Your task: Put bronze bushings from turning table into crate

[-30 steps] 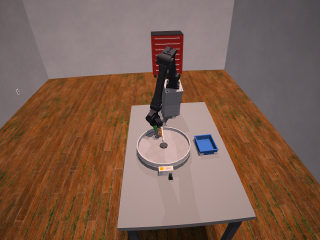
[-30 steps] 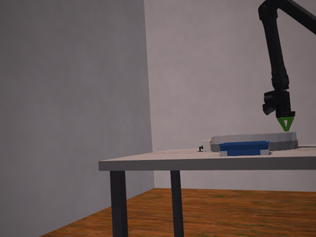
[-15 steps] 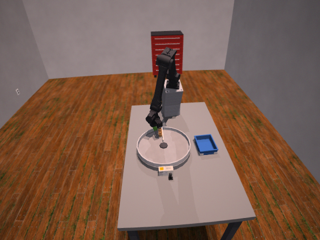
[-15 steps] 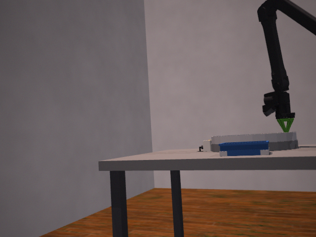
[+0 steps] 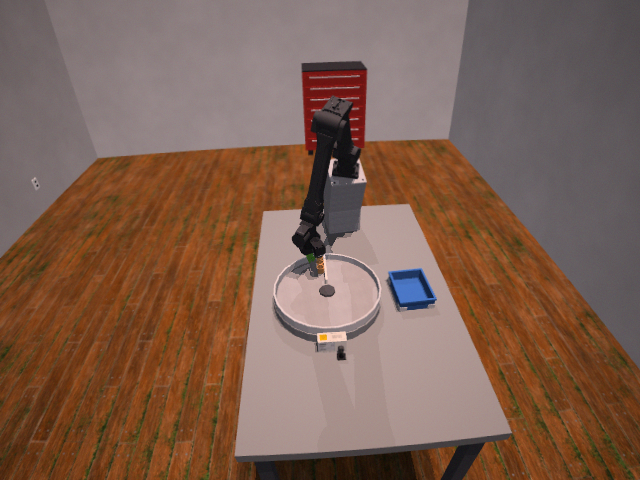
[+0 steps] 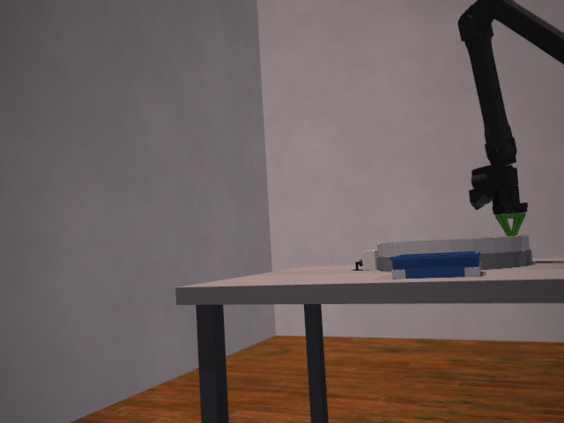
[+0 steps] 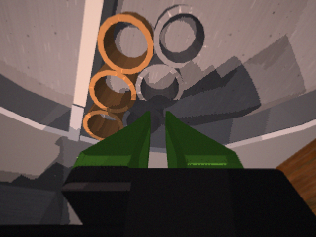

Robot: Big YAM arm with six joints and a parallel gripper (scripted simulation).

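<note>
Now: the turning table 15 cm ahead of my hand, 9 cm to the left of it and 3 cm below it. The rest, counted from my hand: blue crate 43 cm to the left, 8 cm ahead, 6 cm below.
</note>
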